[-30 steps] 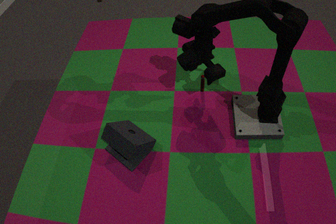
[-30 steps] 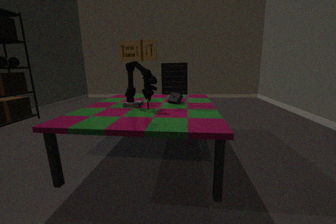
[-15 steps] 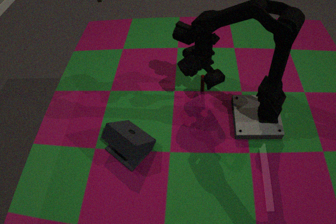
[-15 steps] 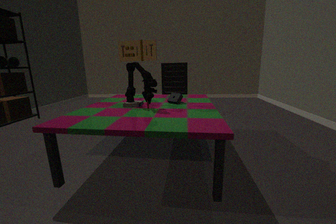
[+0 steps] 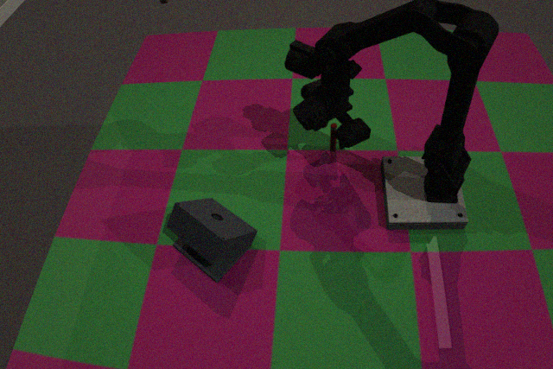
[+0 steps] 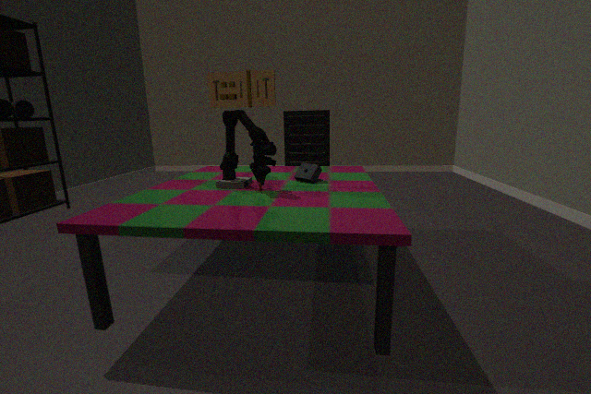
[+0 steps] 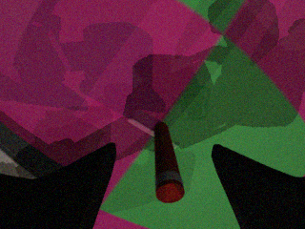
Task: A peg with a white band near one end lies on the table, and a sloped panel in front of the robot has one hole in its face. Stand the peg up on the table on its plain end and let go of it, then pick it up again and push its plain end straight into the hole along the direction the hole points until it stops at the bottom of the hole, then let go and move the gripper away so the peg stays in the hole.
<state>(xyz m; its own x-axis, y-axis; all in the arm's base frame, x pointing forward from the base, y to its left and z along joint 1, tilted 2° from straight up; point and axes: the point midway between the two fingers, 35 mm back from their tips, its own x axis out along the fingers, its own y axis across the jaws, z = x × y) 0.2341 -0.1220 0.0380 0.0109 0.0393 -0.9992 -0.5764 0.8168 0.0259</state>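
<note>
Right now the sloped panel is 22 cm ahead of my gripper tip, 26 cm to the left of it and 1 cm above it. The rest, counted from my gripper tip: red peg: 2 cm above.
</note>
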